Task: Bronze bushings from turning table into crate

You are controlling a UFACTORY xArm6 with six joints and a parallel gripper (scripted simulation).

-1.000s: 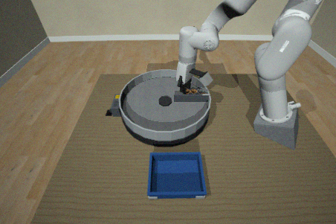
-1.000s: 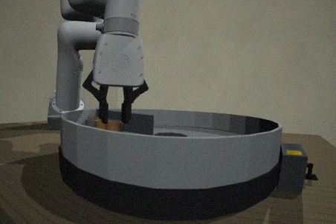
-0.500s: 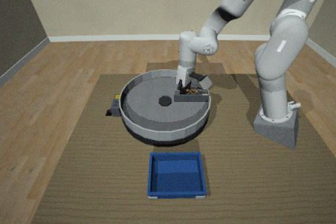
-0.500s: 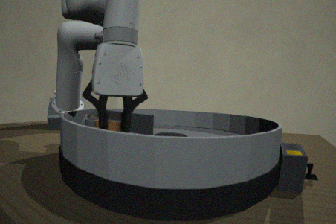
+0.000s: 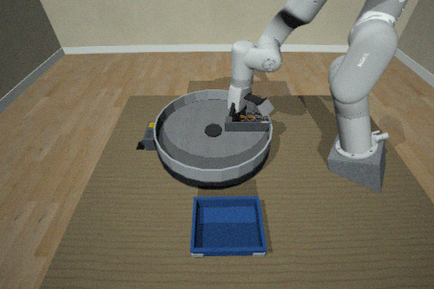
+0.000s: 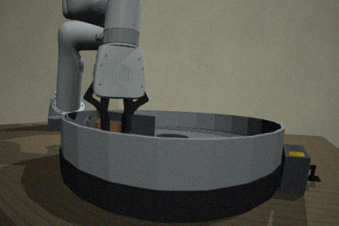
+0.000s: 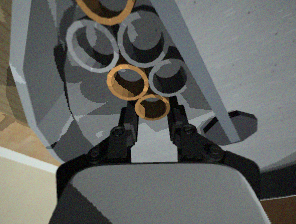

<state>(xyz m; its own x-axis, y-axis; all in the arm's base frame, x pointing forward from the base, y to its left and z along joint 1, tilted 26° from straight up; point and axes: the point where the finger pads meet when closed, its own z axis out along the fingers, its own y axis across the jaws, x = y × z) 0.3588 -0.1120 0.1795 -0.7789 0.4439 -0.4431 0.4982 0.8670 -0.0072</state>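
Right now my hand is 400 mm to the right of the blue crate, 50 mm short of it and 50 mm above it. Round my hand: grey turning table (100 mm ahead, 60 mm to the left, 30 mm below).
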